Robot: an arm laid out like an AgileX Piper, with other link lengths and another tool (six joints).
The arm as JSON. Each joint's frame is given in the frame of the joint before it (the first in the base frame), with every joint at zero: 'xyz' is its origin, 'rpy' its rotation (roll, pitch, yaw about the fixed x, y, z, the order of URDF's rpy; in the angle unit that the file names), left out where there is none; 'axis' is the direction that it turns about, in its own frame. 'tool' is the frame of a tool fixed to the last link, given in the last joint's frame.
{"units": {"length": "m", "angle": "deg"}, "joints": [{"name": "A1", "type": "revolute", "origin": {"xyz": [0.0, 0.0, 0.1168]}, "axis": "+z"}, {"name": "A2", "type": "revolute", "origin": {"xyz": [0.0, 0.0, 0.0], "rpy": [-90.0, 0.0, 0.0]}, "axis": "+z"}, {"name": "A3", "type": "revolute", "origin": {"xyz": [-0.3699, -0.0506, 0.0]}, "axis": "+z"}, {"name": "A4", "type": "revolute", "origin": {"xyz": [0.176, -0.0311, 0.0], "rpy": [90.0, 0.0, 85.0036]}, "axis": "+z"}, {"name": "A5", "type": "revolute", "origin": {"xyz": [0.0, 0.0, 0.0], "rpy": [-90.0, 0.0, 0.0]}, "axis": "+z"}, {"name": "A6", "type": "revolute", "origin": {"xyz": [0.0, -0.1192, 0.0], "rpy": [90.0, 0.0, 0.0]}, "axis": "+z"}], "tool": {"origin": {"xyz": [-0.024, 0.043, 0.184], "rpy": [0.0, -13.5, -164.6]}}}
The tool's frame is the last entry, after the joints.
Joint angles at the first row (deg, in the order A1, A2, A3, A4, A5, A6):
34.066, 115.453, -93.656, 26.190, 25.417, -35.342
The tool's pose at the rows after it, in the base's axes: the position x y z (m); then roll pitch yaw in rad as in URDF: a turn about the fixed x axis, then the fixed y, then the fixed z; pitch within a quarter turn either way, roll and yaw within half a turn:
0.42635 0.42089 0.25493 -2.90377 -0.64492 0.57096
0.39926 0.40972 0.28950 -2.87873 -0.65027 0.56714
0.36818 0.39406 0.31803 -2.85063 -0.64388 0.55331
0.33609 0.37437 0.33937 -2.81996 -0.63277 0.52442
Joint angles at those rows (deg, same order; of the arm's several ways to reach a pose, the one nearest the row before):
34.066, 110.904, -94.161, 25.276, 29.647, -33.600
34.065, 105.846, -94.390, 24.177, 34.488, -31.100
34.066, 100.422, -93.629, 23.117, 39.164, -28.179
34.065, 94.627, -91.233, 22.158, 42.583, -24.999

